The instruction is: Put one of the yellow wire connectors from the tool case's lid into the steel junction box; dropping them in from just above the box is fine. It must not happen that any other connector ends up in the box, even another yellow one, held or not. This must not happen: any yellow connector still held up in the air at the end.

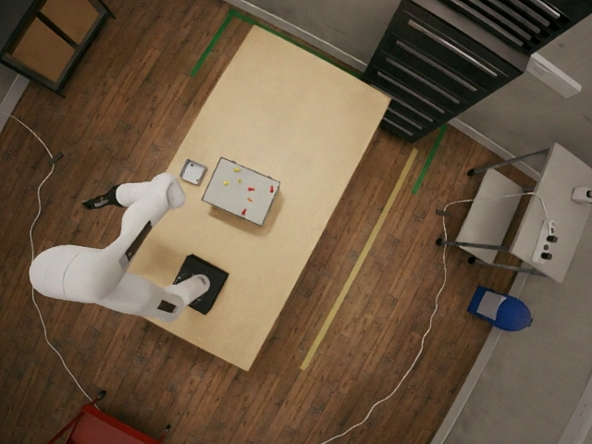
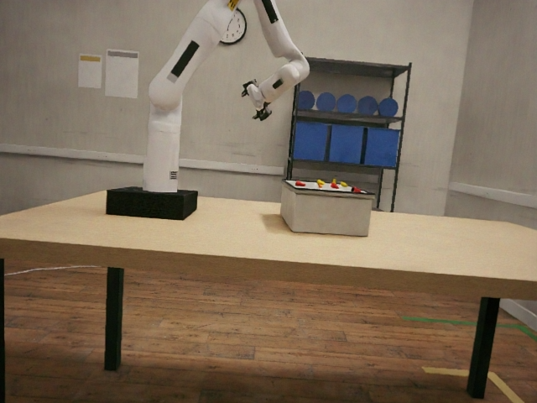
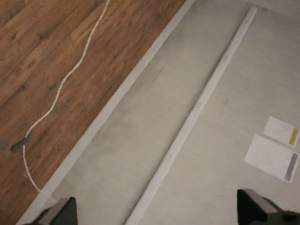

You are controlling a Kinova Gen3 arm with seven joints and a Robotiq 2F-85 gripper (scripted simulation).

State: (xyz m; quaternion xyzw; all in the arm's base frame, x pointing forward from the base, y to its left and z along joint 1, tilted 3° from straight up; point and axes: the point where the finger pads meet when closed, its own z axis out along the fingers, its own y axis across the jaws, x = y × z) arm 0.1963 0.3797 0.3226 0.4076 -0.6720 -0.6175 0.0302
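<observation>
Right now my hand is 29 cm short of the grey tool case, 33 cm to the left of it and 29 cm above it. Round my hand: orange connector (28 cm ahead, 39 cm to the right, 25 cm below).
</observation>
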